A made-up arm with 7 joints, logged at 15 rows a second.
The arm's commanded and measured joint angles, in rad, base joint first. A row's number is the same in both.
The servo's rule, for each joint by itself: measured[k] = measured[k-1] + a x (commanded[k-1-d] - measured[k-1]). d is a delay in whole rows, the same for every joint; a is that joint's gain. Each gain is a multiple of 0.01, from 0.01 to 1. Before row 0 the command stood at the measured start. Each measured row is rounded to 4 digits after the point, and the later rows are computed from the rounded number. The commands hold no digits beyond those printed.
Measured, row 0: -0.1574, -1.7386, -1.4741, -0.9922, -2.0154, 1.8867, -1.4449
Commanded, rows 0 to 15: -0.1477, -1.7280, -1.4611, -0.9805, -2.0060, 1.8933, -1.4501; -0.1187, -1.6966, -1.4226, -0.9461, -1.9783, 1.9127, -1.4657; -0.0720, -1.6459, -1.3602, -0.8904, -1.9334, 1.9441, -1.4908; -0.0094, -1.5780, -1.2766, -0.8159, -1.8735, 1.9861, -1.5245; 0.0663, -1.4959, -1.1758, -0.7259, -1.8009, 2.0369, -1.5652; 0.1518, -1.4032, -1.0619, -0.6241, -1.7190, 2.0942, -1.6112; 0.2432, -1.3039, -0.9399, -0.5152, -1.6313, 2.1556, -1.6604; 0.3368, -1.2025, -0.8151, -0.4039, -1.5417, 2.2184, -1.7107; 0.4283, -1.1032, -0.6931, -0.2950, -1.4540, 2.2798, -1.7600; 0.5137, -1.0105, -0.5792, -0.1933, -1.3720, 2.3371, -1.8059; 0.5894, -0.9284, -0.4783, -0.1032, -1.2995, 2.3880, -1.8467; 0.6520, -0.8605, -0.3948, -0.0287, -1.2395, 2.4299, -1.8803; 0.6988, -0.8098, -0.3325, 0.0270, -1.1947, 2.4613, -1.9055; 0.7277, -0.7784, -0.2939, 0.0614, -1.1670, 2.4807, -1.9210; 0.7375, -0.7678, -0.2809, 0.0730, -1.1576, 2.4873, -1.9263; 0.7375, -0.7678, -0.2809, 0.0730, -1.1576, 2.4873, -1.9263
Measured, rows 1 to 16: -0.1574, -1.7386, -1.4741, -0.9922, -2.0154, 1.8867, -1.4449; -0.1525, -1.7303, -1.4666, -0.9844, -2.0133, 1.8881, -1.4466; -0.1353, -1.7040, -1.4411, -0.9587, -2.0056, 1.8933, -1.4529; -0.1030, -1.6587, -1.3942, -0.9129, -1.9897, 1.9040, -1.4654; -0.0553, -1.5958, -1.3260, -0.8479, -1.9641, 1.9212, -1.4849; 0.0067, -1.5179, -1.2389, -0.7662, -1.9282, 1.9455, -1.5114; 0.0807, -1.4284, -1.1362, -0.6710, -1.8822, 1.9767, -1.5443; 0.1636, -1.3313, -1.0223, -0.5666, -1.8270, 2.0143, -1.5826; 0.2519, -1.2308, -0.9021, -0.4576, -1.7642, 2.0572, -1.6249; 0.3419, -1.1313, -0.7809, -0.3487, -1.6960, 2.1039, -1.6695; 0.4295, -1.0371, -0.6639, -0.2446, -1.6247, 2.1529, -1.7145; 0.5110, -0.9523, -0.5563, -0.1499, -1.5532, 2.2023, -1.7581; 0.5829, -0.8807, -0.4626, -0.0687, -1.4842, 2.2501, -1.7984; 0.6420, -0.8254, -0.3871, -0.0046, -1.4205, 2.2945, -1.8337; 0.6857, -0.7887, -0.3330, 0.0396, -1.3647, 2.3336, -1.8625; 0.7121, -0.7724, -0.3028, 0.0620, -1.3191, 2.3659, -1.8836
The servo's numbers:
d 1
a 0.51 0.78 0.58 0.67 0.22 0.21 0.33

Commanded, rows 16 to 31: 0.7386, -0.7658, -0.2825, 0.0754, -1.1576, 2.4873, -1.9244; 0.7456, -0.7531, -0.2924, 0.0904, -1.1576, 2.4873, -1.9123; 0.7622, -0.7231, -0.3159, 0.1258, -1.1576, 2.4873, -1.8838; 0.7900, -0.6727, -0.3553, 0.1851, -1.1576, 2.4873, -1.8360; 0.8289, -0.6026, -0.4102, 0.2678, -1.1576, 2.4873, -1.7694; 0.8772, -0.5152, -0.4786, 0.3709, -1.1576, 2.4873, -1.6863; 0.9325, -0.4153, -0.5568, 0.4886, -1.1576, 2.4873, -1.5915; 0.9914, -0.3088, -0.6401, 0.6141, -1.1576, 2.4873, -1.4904; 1.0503, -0.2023, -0.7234, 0.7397, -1.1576, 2.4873, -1.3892; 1.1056, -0.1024, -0.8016, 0.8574, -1.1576, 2.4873, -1.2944; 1.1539, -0.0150, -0.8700, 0.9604, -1.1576, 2.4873, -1.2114; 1.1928, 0.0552, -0.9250, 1.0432, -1.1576, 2.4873, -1.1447; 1.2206, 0.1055, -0.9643, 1.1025, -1.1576, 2.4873, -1.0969; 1.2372, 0.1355, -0.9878, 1.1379, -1.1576, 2.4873, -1.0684; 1.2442, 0.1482, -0.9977, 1.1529, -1.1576, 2.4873, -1.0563; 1.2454, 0.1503, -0.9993, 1.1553, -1.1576, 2.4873, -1.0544
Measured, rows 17 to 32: 0.7251, -0.7688, -0.2901, 0.0694, -1.2836, 2.3914, -1.8977; 0.7320, -0.7665, -0.2857, 0.0734, -1.2559, 2.4115, -1.9065; 0.7389, -0.7560, -0.2896, 0.0848, -1.2343, 2.4274, -1.9084; 0.7508, -0.7303, -0.3049, 0.1123, -1.2174, 2.4400, -1.9003; 0.7708, -0.6854, -0.3341, 0.1611, -1.2042, 2.4499, -1.8791; 0.8004, -0.6208, -0.3782, 0.2326, -1.1939, 2.4578, -1.8429; 0.8396, -0.5384, -0.4364, 0.3253, -1.1859, 2.4640, -1.7912; 0.8870, -0.4424, -0.5062, 0.4347, -1.1797, 2.4689, -1.7253; 0.9402, -0.3382, -0.5839, 0.5549, -1.1748, 2.4728, -1.6478; 0.9964, -0.2322, -0.6648, 0.6787, -1.1710, 2.4758, -1.5625; 1.0521, -0.1310, -0.7441, 0.7984, -1.1681, 2.4782, -1.4740; 1.1040, -0.0405, -0.8171, 0.9069, -1.1658, 2.4801, -1.3873; 1.1493, 0.0341, -0.8797, 0.9982, -1.1640, 2.4816, -1.3072; 1.1857, 0.0898, -0.9288, 1.0681, -1.1626, 2.4828, -1.2378; 1.2120, 0.1254, -0.9630, 1.1149, -1.1615, 2.4837, -1.1819; 1.2284, 0.1432, -0.9831, 1.1404, -1.1606, 2.4845, -1.1405
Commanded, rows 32 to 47: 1.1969, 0.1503, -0.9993, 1.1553, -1.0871, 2.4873, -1.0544; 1.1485, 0.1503, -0.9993, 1.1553, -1.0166, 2.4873, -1.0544; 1.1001, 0.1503, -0.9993, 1.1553, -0.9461, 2.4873, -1.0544; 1.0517, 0.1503, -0.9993, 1.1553, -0.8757, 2.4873, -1.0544; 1.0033, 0.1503, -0.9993, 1.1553, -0.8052, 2.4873, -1.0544; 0.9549, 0.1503, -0.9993, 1.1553, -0.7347, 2.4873, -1.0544; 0.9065, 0.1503, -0.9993, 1.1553, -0.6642, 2.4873, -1.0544; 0.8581, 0.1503, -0.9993, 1.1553, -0.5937, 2.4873, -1.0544; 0.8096, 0.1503, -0.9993, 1.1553, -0.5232, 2.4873, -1.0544; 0.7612, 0.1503, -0.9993, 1.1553, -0.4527, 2.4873, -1.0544; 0.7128, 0.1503, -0.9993, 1.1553, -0.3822, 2.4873, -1.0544; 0.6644, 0.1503, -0.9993, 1.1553, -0.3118, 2.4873, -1.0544; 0.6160, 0.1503, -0.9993, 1.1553, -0.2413, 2.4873, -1.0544; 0.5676, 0.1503, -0.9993, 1.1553, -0.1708, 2.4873, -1.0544; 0.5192, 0.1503, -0.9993, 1.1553, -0.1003, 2.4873, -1.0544; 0.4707, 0.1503, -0.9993, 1.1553, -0.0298, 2.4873, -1.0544
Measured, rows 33 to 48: 1.2371, 0.1487, -0.9925, 1.1504, -1.1599, 2.4851, -1.1121; 1.2166, 0.1499, -0.9964, 1.1537, -1.1439, 2.4856, -1.0931; 1.1819, 0.1502, -0.9981, 1.1548, -1.1159, 2.4860, -1.0803; 1.1402, 0.1503, -0.9988, 1.1551, -1.0785, 2.4863, -1.0718; 1.0951, 0.1503, -0.9991, 1.1552, -1.0339, 2.4865, -1.0661; 1.0483, 0.1503, -0.9992, 1.1553, -0.9836, 2.4867, -1.0622; 1.0007, 0.1503, -0.9993, 1.1553, -0.9288, 2.4868, -1.0596; 0.9527, 0.1503, -0.9993, 1.1553, -0.8706, 2.4869, -1.0579; 0.9045, 0.1503, -0.9993, 1.1553, -0.8097, 2.4870, -1.0567; 0.8561, 0.1503, -0.9993, 1.1553, -0.7467, 2.4871, -1.0559; 0.8077, 0.1503, -0.9993, 1.1553, -0.6820, 2.4871, -1.0554; 0.7593, 0.1503, -0.9993, 1.1553, -0.6160, 2.4871, -1.0551; 0.7109, 0.1503, -0.9993, 1.1553, -0.5491, 2.4871, -1.0549; 0.6625, 0.1503, -0.9993, 1.1553, -0.4814, 2.4871, -1.0547; 0.6141, 0.1503, -0.9993, 1.1553, -0.4131, 2.4871, -1.0546; 0.5657, 0.1503, -0.9993, 1.1553, -0.3443, 2.4871, -1.0545
